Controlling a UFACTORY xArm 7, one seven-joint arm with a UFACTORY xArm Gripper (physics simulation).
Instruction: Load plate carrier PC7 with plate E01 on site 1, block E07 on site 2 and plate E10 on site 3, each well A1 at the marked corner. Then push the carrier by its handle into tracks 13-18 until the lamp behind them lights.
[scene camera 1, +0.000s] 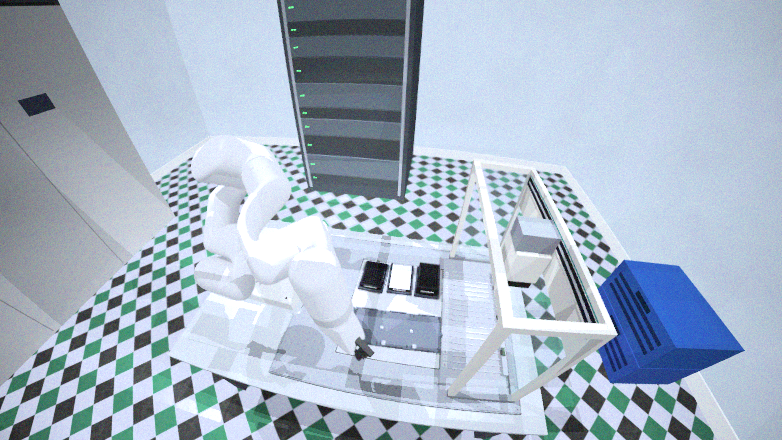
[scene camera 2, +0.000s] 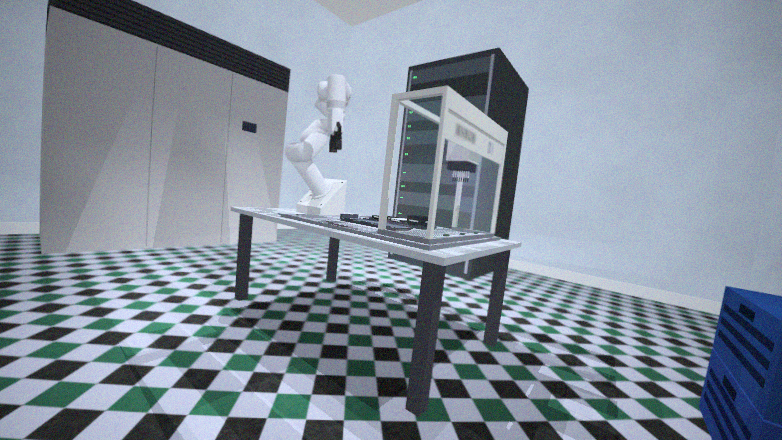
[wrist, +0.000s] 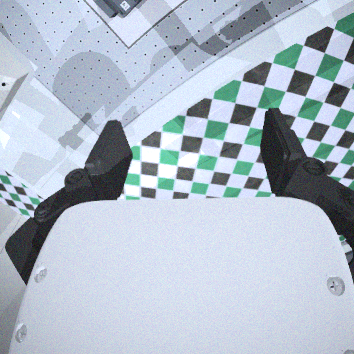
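Pixels of known places: gripper, fingertip midpoint: (scene camera 2: 335, 151) (wrist: 192, 131); arm's base at its link origin: (scene camera 2: 322, 191).
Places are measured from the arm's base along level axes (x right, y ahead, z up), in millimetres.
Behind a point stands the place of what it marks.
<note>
Two black plates or blocks (scene camera 1: 374, 275) @[x -88, y 391, z -100 mm] (scene camera 1: 427, 279) @[x -66, y 600, z -69 mm] and a white one (scene camera 1: 400, 278) @[x -79, y 496, z -93 mm] between them stand in a row on the table; their labels are too small to read. The grey carrier (scene camera 1: 401, 330) @[x 134, y 513, z -108 mm] lies in front of the row, with small light marks on it and no plate on it. A corner of it shows at the top of the wrist view (wrist: 120, 6) @[x 176, y 346, z -108 mm]. The grooved tracks (scene camera 1: 469, 306) @[x 15, y 767, z -117 mm] lie to its right; their numbers cannot be read. My gripper (scene camera 1: 363, 350) (scene camera 2: 335, 143) @[x 309, y 387, z 172 mm] (wrist: 192, 131) @[x 309, y 387, z 172 mm] is open and empty, high above the table, near the carrier's left end in scene camera 1. No lit lamp can be made out.
A cream open frame (scene camera 1: 498, 262) @[x 204, y 684, z 361 mm] (scene camera 2: 440, 164) @[x 346, y 876, z 128 mm] stands over the tracks at the table's right end, with a grey pipetting head (scene camera 1: 535, 236) @[x 96, y 811, z 339 mm] (scene camera 2: 460, 165) inside. A dark rack cabinet (scene camera 1: 407, 109) stands behind the table (scene camera 2: 349, 236) @[x 422, y 607, z -135 mm]. A blue box (scene camera 1: 667, 317) (scene camera 2: 749, 361) stands to the right.
</note>
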